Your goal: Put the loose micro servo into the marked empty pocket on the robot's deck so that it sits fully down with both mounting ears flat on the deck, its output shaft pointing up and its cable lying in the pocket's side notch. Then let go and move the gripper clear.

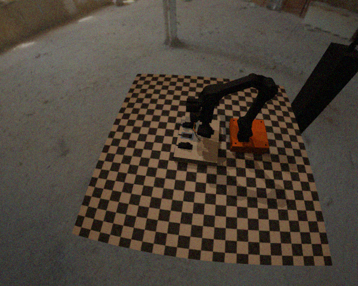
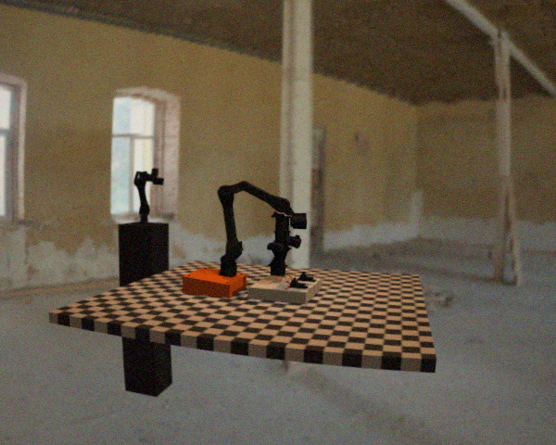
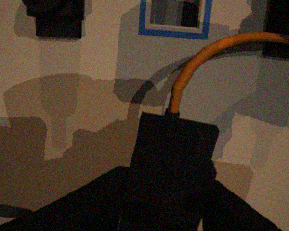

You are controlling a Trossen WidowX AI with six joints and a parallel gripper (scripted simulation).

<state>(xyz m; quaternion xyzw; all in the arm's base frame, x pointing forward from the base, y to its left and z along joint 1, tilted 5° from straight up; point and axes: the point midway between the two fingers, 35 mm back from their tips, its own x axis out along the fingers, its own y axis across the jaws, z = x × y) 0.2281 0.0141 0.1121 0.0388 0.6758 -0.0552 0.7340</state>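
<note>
Now: the deck 100 mm below my gripper tip and 10 mm behind it.
</note>
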